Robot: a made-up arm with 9 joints. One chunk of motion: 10 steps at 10 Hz.
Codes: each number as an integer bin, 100 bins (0 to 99) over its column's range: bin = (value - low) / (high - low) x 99, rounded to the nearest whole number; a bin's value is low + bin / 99 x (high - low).
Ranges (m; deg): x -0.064..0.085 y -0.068..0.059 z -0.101..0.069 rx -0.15..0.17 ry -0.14..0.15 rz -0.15..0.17
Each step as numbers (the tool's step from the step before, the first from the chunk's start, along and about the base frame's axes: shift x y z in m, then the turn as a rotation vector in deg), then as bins.
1 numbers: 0.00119 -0.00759 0.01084 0.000 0.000 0.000
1 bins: 43 47 65 46 48 46
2 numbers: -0.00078 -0.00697 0.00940 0.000 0.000 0.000
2 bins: 42 48 64 46 48 46
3 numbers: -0.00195 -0.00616 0.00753 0.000 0.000 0.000
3 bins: 41 48 63 46 48 46
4 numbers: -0.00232 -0.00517 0.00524 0.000 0.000 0.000
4 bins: 41 49 62 46 48 46
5 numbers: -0.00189 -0.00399 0.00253 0.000 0.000 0.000
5 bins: 41 50 60 46 48 46
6 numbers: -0.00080 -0.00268 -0.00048 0.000 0.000 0.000
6 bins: 42 51 59 46 48 46
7 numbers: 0.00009 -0.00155 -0.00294 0.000 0.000 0.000
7 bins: 43 52 57 46 48 46
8 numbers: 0.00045 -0.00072 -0.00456 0.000 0.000 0.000
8 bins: 43 52 56 46 48 46
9 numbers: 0.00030 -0.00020 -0.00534 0.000 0.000 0.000
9 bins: 43 53 56 46 48 46
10 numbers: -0.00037 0.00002 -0.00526 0.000 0.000 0.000
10 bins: 42 53 56 46 48 46
